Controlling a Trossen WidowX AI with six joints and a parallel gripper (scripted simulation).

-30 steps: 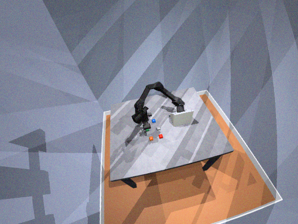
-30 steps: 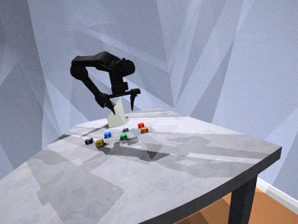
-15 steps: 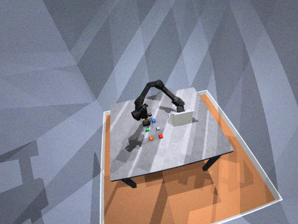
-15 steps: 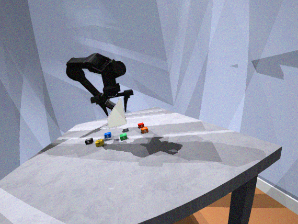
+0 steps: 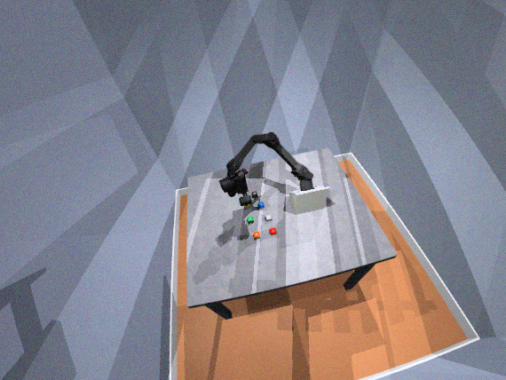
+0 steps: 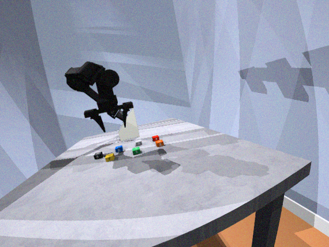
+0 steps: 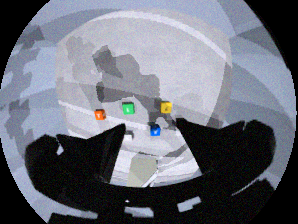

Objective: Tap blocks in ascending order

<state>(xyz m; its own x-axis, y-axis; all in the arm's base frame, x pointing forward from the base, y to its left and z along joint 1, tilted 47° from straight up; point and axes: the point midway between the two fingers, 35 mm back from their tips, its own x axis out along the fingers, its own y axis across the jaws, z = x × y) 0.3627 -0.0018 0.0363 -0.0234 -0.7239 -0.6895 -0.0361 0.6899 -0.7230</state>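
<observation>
My gripper tip is 110 mm above the green block and 60 mm to the right of it. Round my gripper tip: dark grey block (120 mm to the right, 110 mm below, 70 mm behind); then yellow block (110 mm below, 50 mm to the right); then blue block (110 mm below, 90 mm behind, 20 mm to the right).
</observation>
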